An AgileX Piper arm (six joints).
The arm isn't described. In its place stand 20 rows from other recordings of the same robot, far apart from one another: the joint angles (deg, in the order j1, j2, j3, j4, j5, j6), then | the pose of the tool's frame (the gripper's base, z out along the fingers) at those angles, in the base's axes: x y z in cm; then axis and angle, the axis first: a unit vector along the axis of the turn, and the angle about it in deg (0 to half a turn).
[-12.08, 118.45, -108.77, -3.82, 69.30, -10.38] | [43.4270, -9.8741, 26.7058, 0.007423, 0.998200, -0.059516, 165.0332]
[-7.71, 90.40, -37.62, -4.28, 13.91, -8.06] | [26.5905, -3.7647, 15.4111, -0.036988, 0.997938, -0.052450, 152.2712]
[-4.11, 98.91, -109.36, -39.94, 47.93, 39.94] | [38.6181, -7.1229, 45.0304, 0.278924, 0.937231, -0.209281, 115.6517]
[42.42, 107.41, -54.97, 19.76, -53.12, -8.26] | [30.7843, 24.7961, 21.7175, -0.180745, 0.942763, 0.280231, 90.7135]
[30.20, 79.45, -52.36, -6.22, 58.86, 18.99] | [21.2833, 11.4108, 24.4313, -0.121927, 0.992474, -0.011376, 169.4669]
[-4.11, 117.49, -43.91, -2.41, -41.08, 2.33] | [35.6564, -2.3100, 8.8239, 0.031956, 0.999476, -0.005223, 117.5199]
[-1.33, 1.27, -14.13, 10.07, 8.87, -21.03] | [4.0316, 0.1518, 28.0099, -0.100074, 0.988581, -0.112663, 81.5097]
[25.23, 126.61, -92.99, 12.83, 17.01, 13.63] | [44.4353, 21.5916, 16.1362, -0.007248, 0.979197, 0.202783, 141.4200]
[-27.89, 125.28, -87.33, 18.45, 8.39, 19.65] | [43.1240, -22.3479, 15.3742, 0.533277, 0.843608, 0.062782, 131.3629]
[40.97, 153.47, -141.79, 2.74, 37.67, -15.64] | [44.1167, 38.6616, 14.3686, -0.459882, 0.880690, 0.113552, 136.1021]
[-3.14, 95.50, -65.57, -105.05, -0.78, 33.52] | [38.4016, -1.9868, 27.5977, -0.528570, 0.770947, -0.355324, 129.0949]
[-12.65, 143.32, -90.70, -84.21, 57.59, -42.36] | [43.3991, -17.5741, 4.9047, 0.639830, -0.634565, 0.433527, 142.1588]
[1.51, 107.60, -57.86, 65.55, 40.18, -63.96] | [34.6519, 6.2600, 15.3407, -0.122734, 0.945279, 0.302299, 154.3211]
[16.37, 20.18, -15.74, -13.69, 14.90, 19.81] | [8.4973, 1.9189, 25.9205, -0.061238, 0.990312, 0.124630, 105.0702]
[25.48, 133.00, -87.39, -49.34, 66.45, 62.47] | [40.4312, 12.2573, 9.1732, 0.075679, 0.932929, -0.352017, 162.9158]
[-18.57, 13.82, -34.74, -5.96, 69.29, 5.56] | [1.3175, -1.3750, 29.5242, 0.210380, 0.972018, -0.104508, 134.4897]
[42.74, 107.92, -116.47, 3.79, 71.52, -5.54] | [29.7597, 28.2767, 38.2960, -0.404511, 0.906199, 0.123188, 150.9539]
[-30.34, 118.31, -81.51, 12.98, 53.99, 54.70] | [35.3810, -18.7923, 15.0691, 0.717627, 0.689297, 0.099403, 178.1835]
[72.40, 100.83, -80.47, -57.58, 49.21, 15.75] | [17.2194, 35.0482, 29.6512, -0.671766, 0.715994, -0.189954, 128.5389]
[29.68, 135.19, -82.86, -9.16, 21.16, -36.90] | [39.1240, 21.6959, 4.0768, -0.604377, 0.794814, -0.054763, 158.9160]
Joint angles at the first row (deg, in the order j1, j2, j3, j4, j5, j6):
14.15 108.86 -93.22 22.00 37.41 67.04
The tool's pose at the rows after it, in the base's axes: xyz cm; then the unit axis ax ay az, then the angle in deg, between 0 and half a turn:
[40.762, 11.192, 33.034, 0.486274, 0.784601, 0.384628, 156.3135]
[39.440, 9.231, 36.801, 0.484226, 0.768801, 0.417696, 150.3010]
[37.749, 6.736, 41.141, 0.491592, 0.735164, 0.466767, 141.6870]
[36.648, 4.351, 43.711, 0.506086, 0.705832, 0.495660, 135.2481]
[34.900, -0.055, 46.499, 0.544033, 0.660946, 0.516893, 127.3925]
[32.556, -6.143, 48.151, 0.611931, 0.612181, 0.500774, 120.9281]
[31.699, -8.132, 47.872, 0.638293, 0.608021, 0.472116, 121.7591]
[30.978, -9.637, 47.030, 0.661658, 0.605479, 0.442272, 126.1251]
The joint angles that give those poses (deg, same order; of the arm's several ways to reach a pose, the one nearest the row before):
12.55 103.42 -93.22 22.00 37.36 64.40
10.37 98.49 -93.22 22.00 35.52 63.31
7.51 93.05 -93.22 22.00 30.82 63.14
4.35 89.90 -93.22 22.00 27.16 63.14
-2.46 86.17 -93.22 22.86 24.12 63.03
-13.35 83.31 -93.22 23.95 24.64 63.14
-17.47 82.85 -93.22 24.01 28.42 63.14
-21.20 82.85 -93.22 25.32 34.72 63.14

